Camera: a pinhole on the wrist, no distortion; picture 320 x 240 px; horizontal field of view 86.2 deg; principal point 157.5 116.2 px. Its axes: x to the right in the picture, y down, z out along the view. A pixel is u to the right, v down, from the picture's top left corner.
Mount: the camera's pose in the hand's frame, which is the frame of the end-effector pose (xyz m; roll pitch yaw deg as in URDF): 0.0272 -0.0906 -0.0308 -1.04 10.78 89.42
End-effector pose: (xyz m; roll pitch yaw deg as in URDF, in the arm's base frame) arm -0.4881 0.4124 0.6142 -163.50 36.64 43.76
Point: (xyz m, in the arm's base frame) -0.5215 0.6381 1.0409
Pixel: behind the camera
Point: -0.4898 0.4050 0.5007
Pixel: 276 71
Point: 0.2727 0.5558 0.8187
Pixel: behind the camera
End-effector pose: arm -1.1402 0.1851 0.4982 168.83 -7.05 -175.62
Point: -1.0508 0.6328 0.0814
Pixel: 257 173
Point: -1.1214 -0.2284 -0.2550
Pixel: outside the picture
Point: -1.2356 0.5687 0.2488
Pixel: 296 112
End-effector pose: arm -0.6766 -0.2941 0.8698 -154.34 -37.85 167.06
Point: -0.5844 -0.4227 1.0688
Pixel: behind the camera
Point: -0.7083 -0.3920 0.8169
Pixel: 151 188
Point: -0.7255 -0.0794 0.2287
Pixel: 287 222
